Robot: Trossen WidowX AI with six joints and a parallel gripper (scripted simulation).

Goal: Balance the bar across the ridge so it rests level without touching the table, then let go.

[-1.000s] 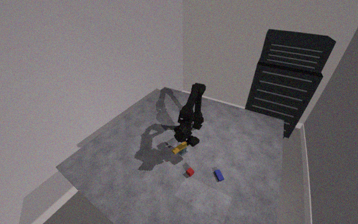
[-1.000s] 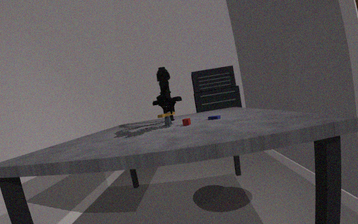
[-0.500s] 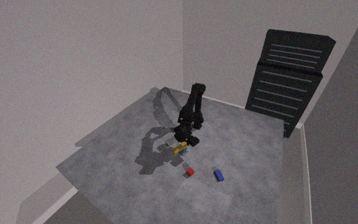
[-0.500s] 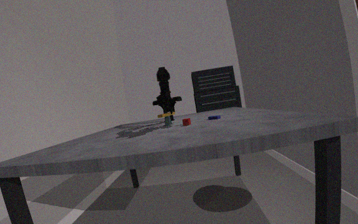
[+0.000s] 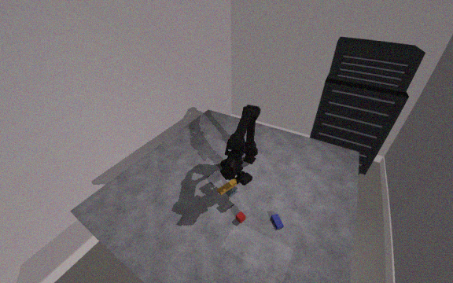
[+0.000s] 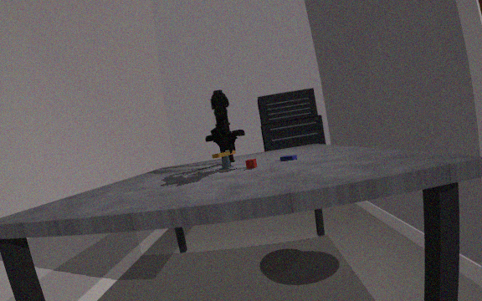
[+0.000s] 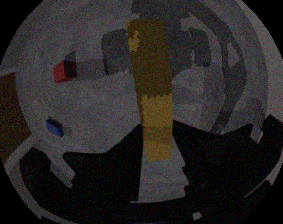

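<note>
My gripper tip is now 3 cm short of the yellow bar and 1 cm to the left of it. Also, from my gripper tip: red cube (15 cm ahead, 11 cm to the left, 5 cm below); then blue block (8 cm ahead, 27 cm to the left, 6 cm below).
</note>
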